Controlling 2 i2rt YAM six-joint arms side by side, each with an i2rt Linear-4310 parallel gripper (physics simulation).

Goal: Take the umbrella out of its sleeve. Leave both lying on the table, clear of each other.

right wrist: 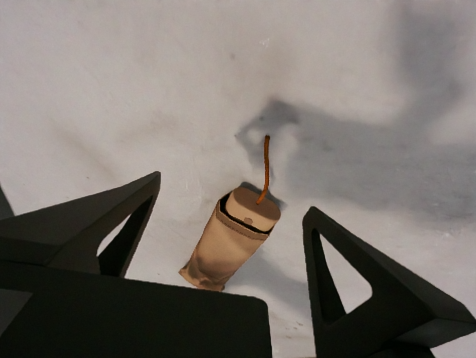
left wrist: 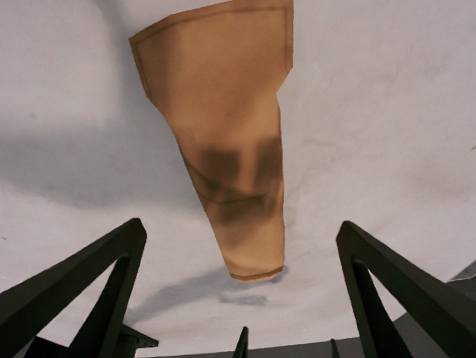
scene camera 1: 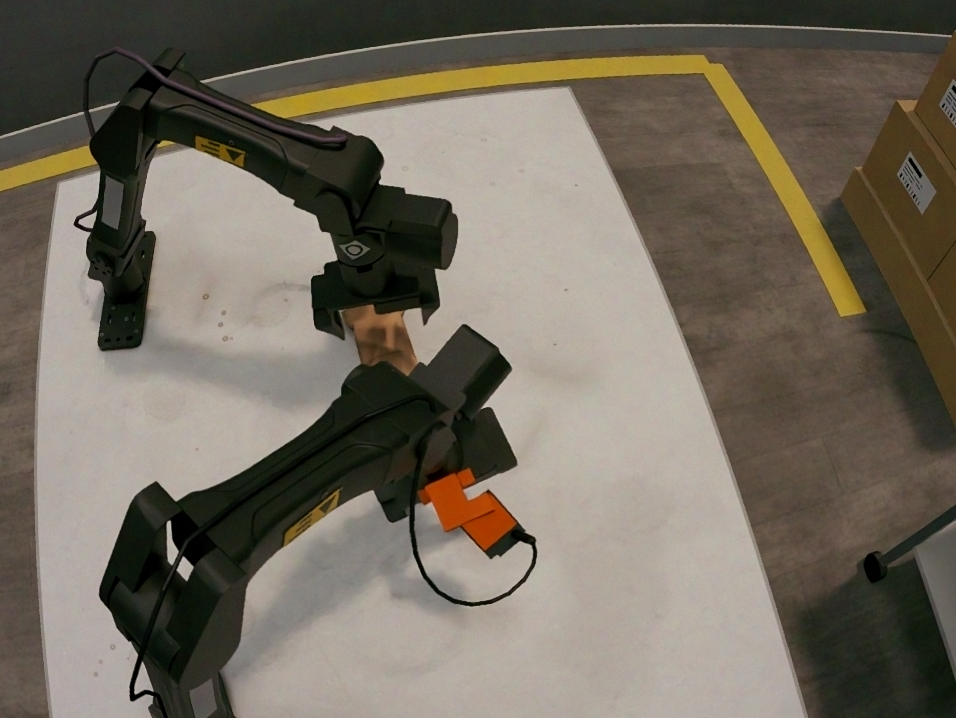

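Note:
The tan sleeve [scene camera 1: 386, 340] [left wrist: 230, 115] [right wrist: 225, 250] appears to lie on the table, with its far end wide and flat. The umbrella's pale brown rounded end [right wrist: 255, 205] sticks slightly out of the sleeve's mouth, with a thin brown cord [right wrist: 266, 162] on it; the rest of the umbrella is hidden inside. My left gripper [left wrist: 239, 228] is open above the sleeve, its fingers apart on either side and not touching it. My right gripper [right wrist: 237, 197] is open, with the umbrella end and mouth showing between its fingers; its fingertips are hidden in the scene view.
The white table [scene camera 1: 618, 587] lies beneath both arms. My right forearm [scene camera 1: 309, 455] covers the mouth end of the sleeve in the scene view. An orange camera mount [scene camera 1: 459, 506] with a looped black cable hangs at my right wrist. Cardboard boxes [scene camera 1: 900, 177] stand on the floor at the right.

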